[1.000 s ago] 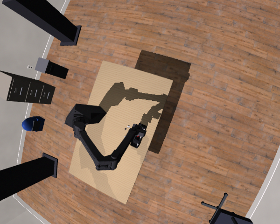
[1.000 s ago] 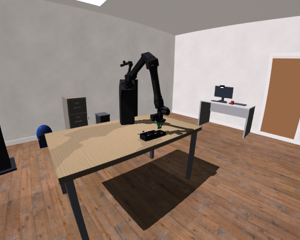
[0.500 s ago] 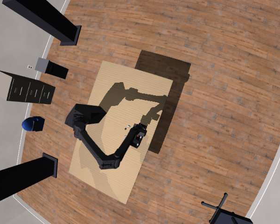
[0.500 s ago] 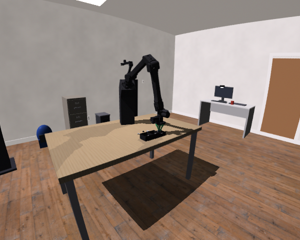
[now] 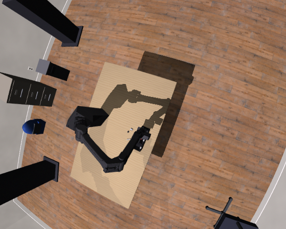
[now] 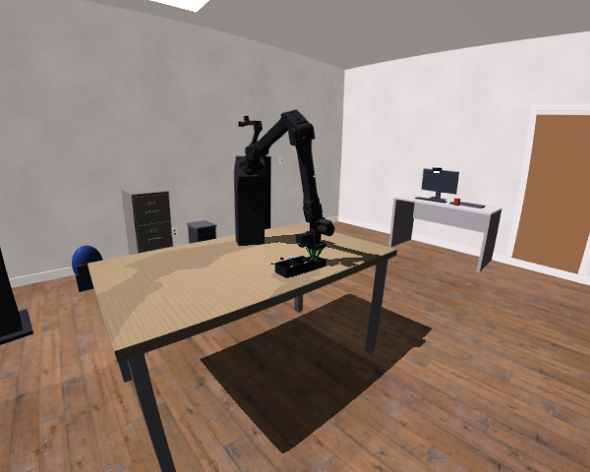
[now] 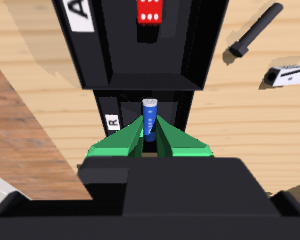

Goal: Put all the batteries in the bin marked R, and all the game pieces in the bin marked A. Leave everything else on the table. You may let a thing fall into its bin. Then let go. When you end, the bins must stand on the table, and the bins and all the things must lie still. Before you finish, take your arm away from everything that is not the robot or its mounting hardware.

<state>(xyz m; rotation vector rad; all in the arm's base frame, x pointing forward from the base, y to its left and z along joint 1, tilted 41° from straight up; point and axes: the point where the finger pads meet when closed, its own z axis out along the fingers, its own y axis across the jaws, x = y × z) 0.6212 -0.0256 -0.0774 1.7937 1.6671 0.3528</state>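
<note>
My hand is 9 cm to the left of the black divided bin and 1 cm past it. Round my hand: black bolt (9 cm behind, 6 cm to the right, 2 cm below); then blue battery (right at my hand); then red die (9 cm to the right, 2 cm behind, 1 cm below).
</note>
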